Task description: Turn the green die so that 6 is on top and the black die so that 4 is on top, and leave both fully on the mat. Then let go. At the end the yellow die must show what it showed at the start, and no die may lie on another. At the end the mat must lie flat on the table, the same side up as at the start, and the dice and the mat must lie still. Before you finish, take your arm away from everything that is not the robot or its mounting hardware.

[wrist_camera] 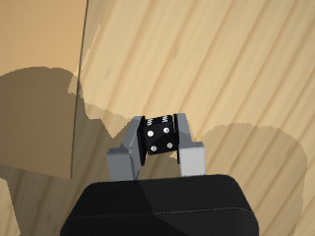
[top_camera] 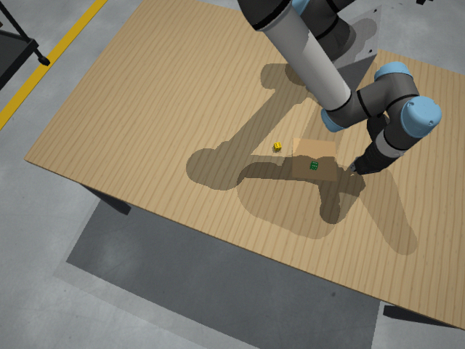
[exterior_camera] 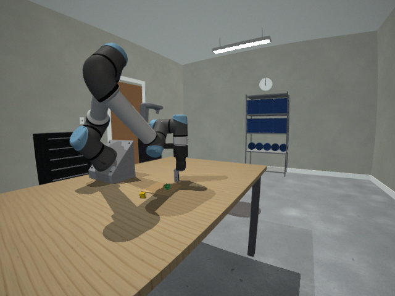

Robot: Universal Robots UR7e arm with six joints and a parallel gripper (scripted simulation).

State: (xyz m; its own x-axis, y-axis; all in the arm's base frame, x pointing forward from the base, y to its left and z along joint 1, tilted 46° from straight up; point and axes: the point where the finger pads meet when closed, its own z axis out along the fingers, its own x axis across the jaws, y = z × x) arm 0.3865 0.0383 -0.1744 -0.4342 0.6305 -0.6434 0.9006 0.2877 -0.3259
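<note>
My hand is 10 mm short of the tan mat, 130 mm to the left of it and 20 mm above it. The rest, counted from my hand: green die 40 mm ahead, 130 mm to the right, 10 mm below; yellow die 260 mm to the right, 10 mm below; black die 10 mm below.
</note>
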